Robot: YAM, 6 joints.
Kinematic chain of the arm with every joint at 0, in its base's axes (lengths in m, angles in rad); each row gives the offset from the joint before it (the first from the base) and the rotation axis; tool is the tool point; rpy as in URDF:
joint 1: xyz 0 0 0.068 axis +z
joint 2: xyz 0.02 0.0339 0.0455 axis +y
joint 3: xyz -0.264 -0.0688 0 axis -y
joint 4: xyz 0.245 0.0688 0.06 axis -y
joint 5: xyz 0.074 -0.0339 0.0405 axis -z
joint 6: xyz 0.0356 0 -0.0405 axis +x
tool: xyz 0 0 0 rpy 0 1.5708 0
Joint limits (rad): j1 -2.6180..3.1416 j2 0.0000..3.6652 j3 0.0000..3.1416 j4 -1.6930..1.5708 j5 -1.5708..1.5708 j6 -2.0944..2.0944
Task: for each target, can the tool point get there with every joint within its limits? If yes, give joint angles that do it. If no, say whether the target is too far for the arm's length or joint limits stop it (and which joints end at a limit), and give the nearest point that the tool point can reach.
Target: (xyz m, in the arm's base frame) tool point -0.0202 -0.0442 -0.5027
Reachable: no: joint limits stop it (at a limit: joint 2) | nearest point -0.0459 -0.1005 -0.3529 | short by 0.162 m
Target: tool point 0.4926 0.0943 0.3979
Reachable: yes | joints 0.1631 2.0765 1.9205 0.4618 -0.3761 0.0381
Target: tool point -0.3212 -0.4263 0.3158
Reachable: yes | joints 0.8689 0.4009 2.7905 1.0156 1.0022 0.1263
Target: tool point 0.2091 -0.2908 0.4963
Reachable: yes | joints -0.8786 1.6853 1.6019 1.0333 0.7636 -1.4462
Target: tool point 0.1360 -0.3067 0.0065
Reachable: yes | joints -1.1732 2.5421 1.5043 -1.3397 -0.1882 0.5233
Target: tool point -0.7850 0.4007 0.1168
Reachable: no: too far | nearest point -0.5752 0.2936 0.1159 | short by 0.236 m
